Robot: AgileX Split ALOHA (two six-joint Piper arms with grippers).
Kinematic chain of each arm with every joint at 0, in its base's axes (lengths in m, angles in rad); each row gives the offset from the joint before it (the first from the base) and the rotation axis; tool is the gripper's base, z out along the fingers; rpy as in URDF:
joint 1: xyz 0 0 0.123 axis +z
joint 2: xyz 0 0 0 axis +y
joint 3: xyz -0.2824 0 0.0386 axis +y
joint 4: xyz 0.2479 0 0.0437 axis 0.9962 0 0.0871
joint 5: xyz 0 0 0 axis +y
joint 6: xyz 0.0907 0 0.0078 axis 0.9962 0 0.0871
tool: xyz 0 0 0 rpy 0 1.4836 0
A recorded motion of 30 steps. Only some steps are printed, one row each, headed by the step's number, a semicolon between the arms.
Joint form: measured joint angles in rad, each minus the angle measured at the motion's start. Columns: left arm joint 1, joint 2, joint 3, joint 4, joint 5, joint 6; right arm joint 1, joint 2, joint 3, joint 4, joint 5, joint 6.
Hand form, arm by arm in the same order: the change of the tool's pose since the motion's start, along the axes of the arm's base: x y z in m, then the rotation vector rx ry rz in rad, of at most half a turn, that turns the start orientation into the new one. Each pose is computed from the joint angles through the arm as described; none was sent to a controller.
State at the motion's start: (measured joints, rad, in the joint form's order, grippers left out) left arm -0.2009 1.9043 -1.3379 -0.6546 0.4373 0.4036; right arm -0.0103 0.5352 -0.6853 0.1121 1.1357 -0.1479
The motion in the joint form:
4: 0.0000 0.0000 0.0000 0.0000 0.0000 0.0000; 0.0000 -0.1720 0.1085 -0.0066 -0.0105 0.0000
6: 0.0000 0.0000 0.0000 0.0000 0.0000 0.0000; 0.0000 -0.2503 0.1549 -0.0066 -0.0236 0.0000
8: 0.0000 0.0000 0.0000 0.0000 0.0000 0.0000; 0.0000 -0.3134 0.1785 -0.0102 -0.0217 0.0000
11: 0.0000 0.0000 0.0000 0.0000 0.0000 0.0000; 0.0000 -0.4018 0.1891 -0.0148 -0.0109 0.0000
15: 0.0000 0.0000 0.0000 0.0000 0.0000 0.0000; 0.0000 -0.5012 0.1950 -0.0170 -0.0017 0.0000
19: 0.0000 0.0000 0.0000 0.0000 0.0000 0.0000; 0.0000 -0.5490 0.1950 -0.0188 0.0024 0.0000
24: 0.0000 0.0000 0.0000 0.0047 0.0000 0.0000; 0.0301 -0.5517 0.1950 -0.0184 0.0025 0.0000
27: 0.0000 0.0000 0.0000 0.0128 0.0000 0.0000; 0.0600 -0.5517 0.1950 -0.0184 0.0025 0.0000
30: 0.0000 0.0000 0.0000 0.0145 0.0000 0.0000; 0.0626 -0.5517 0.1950 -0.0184 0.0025 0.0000
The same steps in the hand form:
4: 0.0000 0.0000 0.0000 0.0000 0.0000 0.0000; -0.0275 -0.0003 -0.0215 -0.0068 -0.0739 -0.0029
6: 0.0000 0.0000 0.0000 0.0000 0.0000 0.0000; -0.0376 -0.0003 -0.0313 -0.0068 -0.1188 -0.0043
8: 0.0000 0.0000 0.0000 0.0000 0.0000 0.0000; -0.0463 -0.0004 -0.0365 -0.0107 -0.1564 -0.0053
11: 0.0000 0.0000 0.0000 0.0000 0.0000 0.0000; -0.0595 -0.0006 -0.0387 -0.0159 -0.2234 -0.0061
15: 0.0000 0.0000 0.0000 0.0000 0.0000 0.0000; -0.0741 -0.0006 -0.0405 -0.0189 -0.3077 -0.0067
19: 0.0000 0.0000 0.0000 0.0000 0.0000 0.0000; -0.0813 -0.0007 -0.0412 -0.0210 -0.3514 -0.0074
24: 0.0000 0.0002 -0.0001 0.0041 -0.0008 -0.0022; -0.0819 -0.0010 -0.0412 -0.0153 -0.3543 0.0226
27: -0.0001 0.0004 -0.0003 0.0111 -0.0023 -0.0059; -0.0822 -0.0013 -0.0412 -0.0100 -0.3545 0.0521
30: -0.0001 0.0005 -0.0003 0.0126 -0.0026 -0.0067; -0.0822 -0.0013 -0.0412 -0.0096 -0.3545 0.0547

